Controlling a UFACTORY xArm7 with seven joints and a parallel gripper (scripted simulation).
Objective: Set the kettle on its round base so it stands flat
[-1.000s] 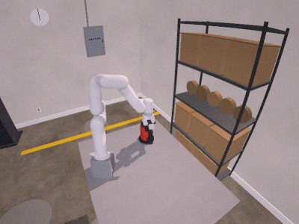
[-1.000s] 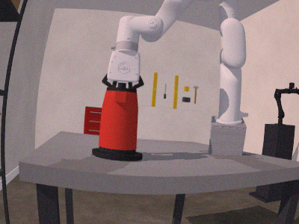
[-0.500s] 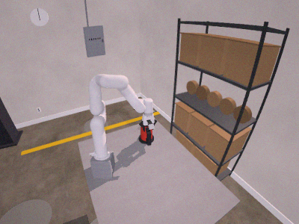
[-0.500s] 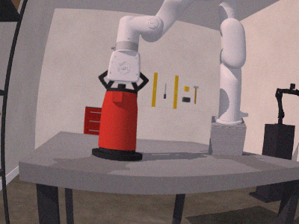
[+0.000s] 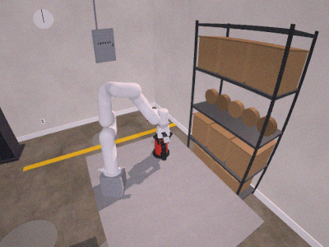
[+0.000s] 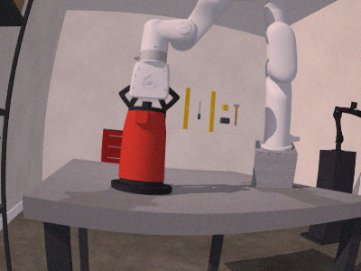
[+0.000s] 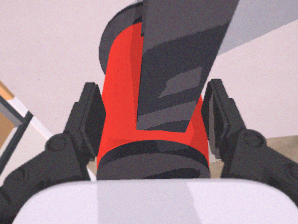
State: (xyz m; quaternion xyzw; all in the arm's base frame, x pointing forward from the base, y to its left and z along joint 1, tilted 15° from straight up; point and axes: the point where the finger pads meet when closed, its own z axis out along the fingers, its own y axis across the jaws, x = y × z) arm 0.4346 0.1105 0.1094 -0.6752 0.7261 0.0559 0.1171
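Now: the red kettle 6 cm below my hand and 2 cm to the left of it. The rest, counted from my hand: black round base 16 cm below, 6 cm to the left.
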